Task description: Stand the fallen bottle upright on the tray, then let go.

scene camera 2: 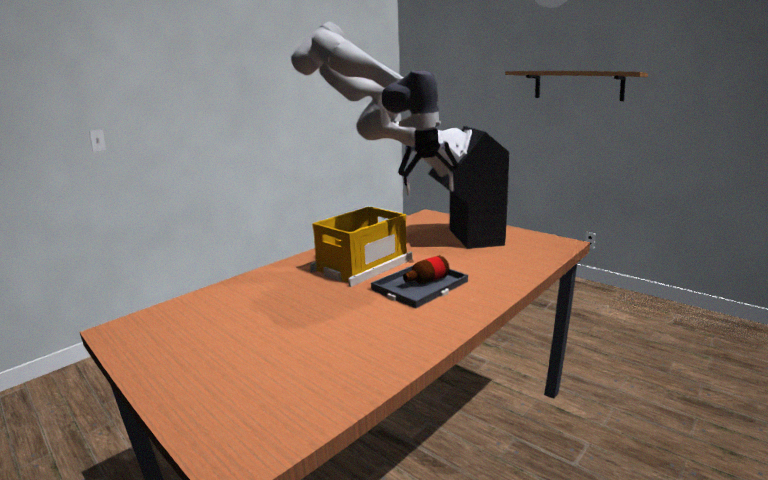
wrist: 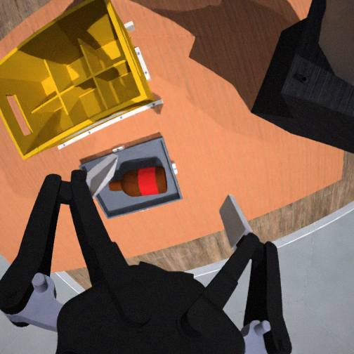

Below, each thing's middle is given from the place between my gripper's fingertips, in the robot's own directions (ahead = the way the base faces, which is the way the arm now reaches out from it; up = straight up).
My gripper is now 130 mm short of the brown bottle (scene camera 2: 428, 270), 50 mm to the right of it and 230 mm above it. The rest, counted from my hand: dark grey tray (scene camera 2: 414, 294): 150 mm ahead, 40 mm to the left, 260 mm below; yellow crate (scene camera 2: 351, 243): 90 mm ahead, 230 mm to the right, 180 mm below.
